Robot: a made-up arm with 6 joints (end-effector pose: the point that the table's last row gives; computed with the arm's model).
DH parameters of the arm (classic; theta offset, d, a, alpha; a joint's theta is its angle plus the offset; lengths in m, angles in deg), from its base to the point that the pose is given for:
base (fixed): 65.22 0 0.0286 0
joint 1: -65.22 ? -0.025 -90
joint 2: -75.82 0 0.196 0
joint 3: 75.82 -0.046 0.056 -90
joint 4: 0 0.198 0.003 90
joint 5: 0 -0.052 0.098 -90
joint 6: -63.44 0 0.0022 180
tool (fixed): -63.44 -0.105 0 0
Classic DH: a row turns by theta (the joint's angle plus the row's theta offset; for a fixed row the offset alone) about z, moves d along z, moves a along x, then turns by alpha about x.
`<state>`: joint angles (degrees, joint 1 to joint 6).
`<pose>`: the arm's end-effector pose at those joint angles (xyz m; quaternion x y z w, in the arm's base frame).
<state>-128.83 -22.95 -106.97 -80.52 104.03 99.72</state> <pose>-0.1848 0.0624 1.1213 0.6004 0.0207 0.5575 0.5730</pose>
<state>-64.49 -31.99 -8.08 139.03 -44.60 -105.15</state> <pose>-0.0886 -0.0004 0.6602 -0.2381 0.0156 -0.7878 0.5678</pose>
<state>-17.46 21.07 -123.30 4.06 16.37 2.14</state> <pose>0.3459 -0.1847 1.0343 -0.0605 -0.6787 -0.1424 0.7180</pose>
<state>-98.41 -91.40 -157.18 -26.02 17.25 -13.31</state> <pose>0.0343 0.6000 0.7223 0.8194 0.3564 -0.1724 0.4145</pose>
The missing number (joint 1, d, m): 0.687
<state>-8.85 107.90 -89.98 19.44 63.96 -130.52</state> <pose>0.0313 -0.0571 0.2711 0.6286 0.1623 0.5744 0.4985</pose>
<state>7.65 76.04 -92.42 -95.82 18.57 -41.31</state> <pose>0.3650 0.0942 0.3990 -0.2096 0.0768 0.9219 0.3166</pose>
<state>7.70 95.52 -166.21 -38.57 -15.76 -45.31</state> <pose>0.4866 0.0831 0.7053 -0.3526 -0.5628 0.5692 0.4847</pose>
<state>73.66 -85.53 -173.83 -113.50 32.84 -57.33</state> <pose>-0.1449 -0.5121 0.7228 -0.3902 -0.5649 -0.4849 0.5418</pose>
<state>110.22 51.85 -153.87 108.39 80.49 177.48</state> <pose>-0.1923 0.4323 0.8621 -0.5903 0.5665 -0.3035 0.4884</pose>
